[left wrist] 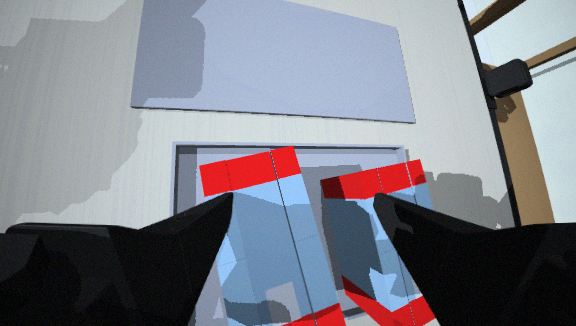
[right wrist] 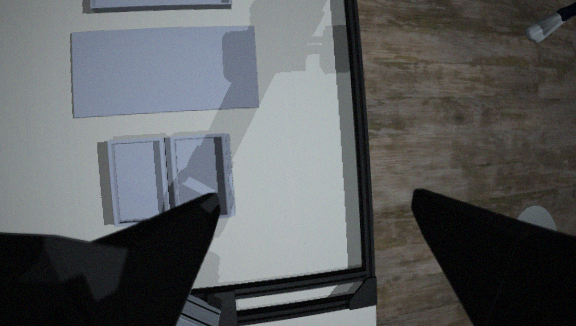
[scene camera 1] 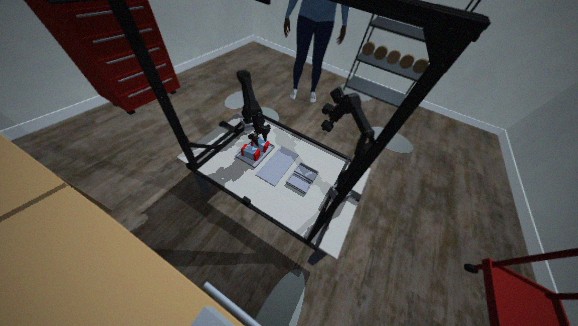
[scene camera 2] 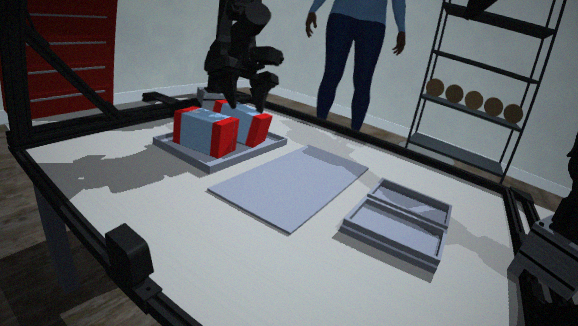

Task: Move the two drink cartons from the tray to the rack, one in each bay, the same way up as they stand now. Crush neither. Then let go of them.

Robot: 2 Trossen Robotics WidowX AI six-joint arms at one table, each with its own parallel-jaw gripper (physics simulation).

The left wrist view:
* left gripper: 304, 199
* flat grey mat: 331, 66
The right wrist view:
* right gripper: 314, 200
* flat grey mat: 133, 71
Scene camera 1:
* flat grey mat: 274, 169
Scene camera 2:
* left gripper: 247, 111
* flat grey mat: 286, 192
